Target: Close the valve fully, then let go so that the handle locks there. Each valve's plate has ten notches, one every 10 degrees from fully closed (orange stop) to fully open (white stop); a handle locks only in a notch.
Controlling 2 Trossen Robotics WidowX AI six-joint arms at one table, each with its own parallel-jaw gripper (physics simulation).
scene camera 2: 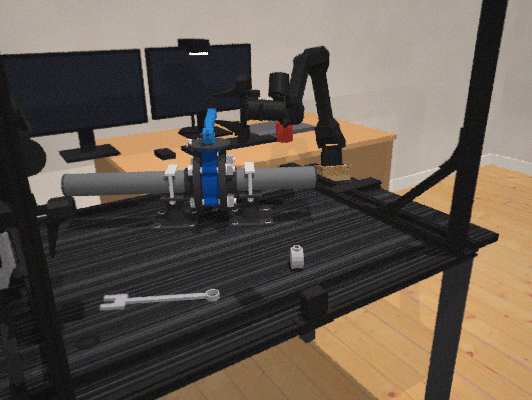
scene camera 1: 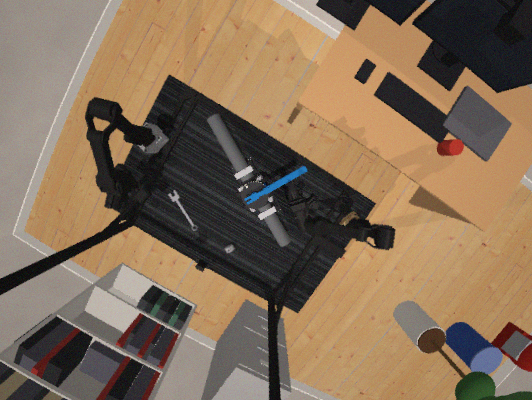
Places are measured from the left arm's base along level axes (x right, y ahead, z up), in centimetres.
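Pixels of known places: left gripper, between the fingertips: [scene camera 1: 139, 184]; right gripper, between the fingertips: [scene camera 2: 213, 108] [scene camera 1: 290, 180]; left arm's base, origin of its link: [scene camera 1: 146, 137]; right arm's base, origin of its link: [scene camera 2: 332, 165] [scene camera 1: 353, 225].
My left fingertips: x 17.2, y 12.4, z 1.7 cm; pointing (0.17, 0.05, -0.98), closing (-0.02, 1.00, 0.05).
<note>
Ahead of a thing's pixels: the offset from my left fingertips to its top centre. Level surfaces: height alone.
The valve's blue handle @[dx -44.7, dy +42.1, dz +14.4 cm] [scene camera 1: 295, 175] [scene camera 2: 210, 119] lies roughly square across the grey pipe @[dx -41.1, dy +18.2, dz +1.5 cm] [scene camera 1: 226, 138] [scene camera 2: 120, 184] and reaches toward the desk side. The round dark notched plate @[dz +9.2 cm] [scene camera 2: 201, 145] is under it; the notches and the orange and white stops cannot be made out. My right gripper [scene camera 1: 276, 185] [scene camera 2: 221, 109] is open at the handle, holding nothing. Its fingers look apart from the handle in scene camera 2; exact clearance is unclear. My left gripper [scene camera 1: 164, 142] is open and empty, pointing down over the table's left end, and is partly hidden in scene camera 2.
A light wrench @[dx -0.4, dy +21.8, dz -12.0 cm] [scene camera 1: 184, 212] [scene camera 2: 160, 298] and a small white block @[dx -3.8, dy +52.1, dz -8.0 cm] [scene camera 1: 229, 248] [scene camera 2: 297, 257] lie on the dark table @[dz -13.1 cm] [scene camera 1: 210, 245] [scene camera 2: 225, 270]. White clamps [scene camera 1: 244, 173] [scene camera 2: 250, 168] flank the valve. A desk [scene camera 1: 330, 90] [scene camera 2: 370, 140] stands behind; dark frame posts [scene camera 2: 482, 100] rise at the table's front.
</note>
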